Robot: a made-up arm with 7 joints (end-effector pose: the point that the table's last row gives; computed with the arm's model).
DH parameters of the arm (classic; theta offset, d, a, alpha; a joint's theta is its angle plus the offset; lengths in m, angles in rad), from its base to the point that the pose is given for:
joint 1: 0 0.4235 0 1.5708
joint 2: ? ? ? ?
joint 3: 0 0.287 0.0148 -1.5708
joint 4: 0 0.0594 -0.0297 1.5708
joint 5: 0 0.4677 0 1.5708
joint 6: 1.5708 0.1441 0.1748 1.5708
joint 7: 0 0.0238 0 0
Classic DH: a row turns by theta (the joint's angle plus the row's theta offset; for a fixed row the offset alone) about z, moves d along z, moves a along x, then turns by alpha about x.
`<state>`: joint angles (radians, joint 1 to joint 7).
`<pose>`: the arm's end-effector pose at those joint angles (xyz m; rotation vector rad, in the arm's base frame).
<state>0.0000 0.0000 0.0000 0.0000 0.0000 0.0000 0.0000</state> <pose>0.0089 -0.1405 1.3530 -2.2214 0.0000 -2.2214</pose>
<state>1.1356 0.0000 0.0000 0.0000 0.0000 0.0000 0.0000</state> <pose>0.1312 -0.0512 1.3530 -1.5221 -0.9709 -1.5221</pose>
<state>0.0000 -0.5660 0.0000 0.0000 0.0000 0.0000 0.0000</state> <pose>0.5060 -0.1405 1.2033 -2.7534 0.0000 -1.5128</pose>
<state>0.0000 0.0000 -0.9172 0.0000 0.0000 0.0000 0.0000</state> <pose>-0.0618 -0.1144 1.3530 1.6722 -0.8256 1.6722</pose>
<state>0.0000 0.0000 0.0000 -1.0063 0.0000 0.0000 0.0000</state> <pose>-0.5312 -0.1405 1.0492 -0.8750 0.0000 -3.0173</pose>
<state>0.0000 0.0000 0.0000 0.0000 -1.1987 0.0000 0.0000</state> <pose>-0.1405 -0.0710 1.3530 1.4778 -1.0096 1.4778</pose>
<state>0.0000 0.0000 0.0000 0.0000 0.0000 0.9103 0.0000</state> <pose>-0.1383 -0.1405 1.3042 -1.0187 0.0000 -2.9718</pose>
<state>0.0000 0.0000 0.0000 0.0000 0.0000 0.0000 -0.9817</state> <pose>0.0089 -0.1405 1.3530 1.6284 0.8704 1.6285</pose>
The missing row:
joint 2: 0 0.0558 0 -1.5708
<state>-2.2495 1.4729 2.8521 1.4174 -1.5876 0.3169 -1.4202</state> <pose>0.4106 0.4582 -0.1420 -0.4954 1.7007 -1.3631</pose>
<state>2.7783 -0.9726 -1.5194 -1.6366 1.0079 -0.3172 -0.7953</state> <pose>-0.5017 -0.4135 0.6237 2.0915 -1.5384 -1.7433</pose>
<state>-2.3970 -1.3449 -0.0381 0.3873 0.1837 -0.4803 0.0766</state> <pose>-0.7298 -0.4928 0.2821 -0.8283 2.3492 0.1503</pose>
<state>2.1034 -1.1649 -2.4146 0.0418 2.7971 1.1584 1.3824</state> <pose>-0.1263 0.7965 0.8033 -1.5085 -0.3761 0.6571</pose>
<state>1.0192 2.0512 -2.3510 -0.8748 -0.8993 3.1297 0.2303</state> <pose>-0.3629 -0.2598 0.4485 0.1877 0.1937 0.6376</pose>
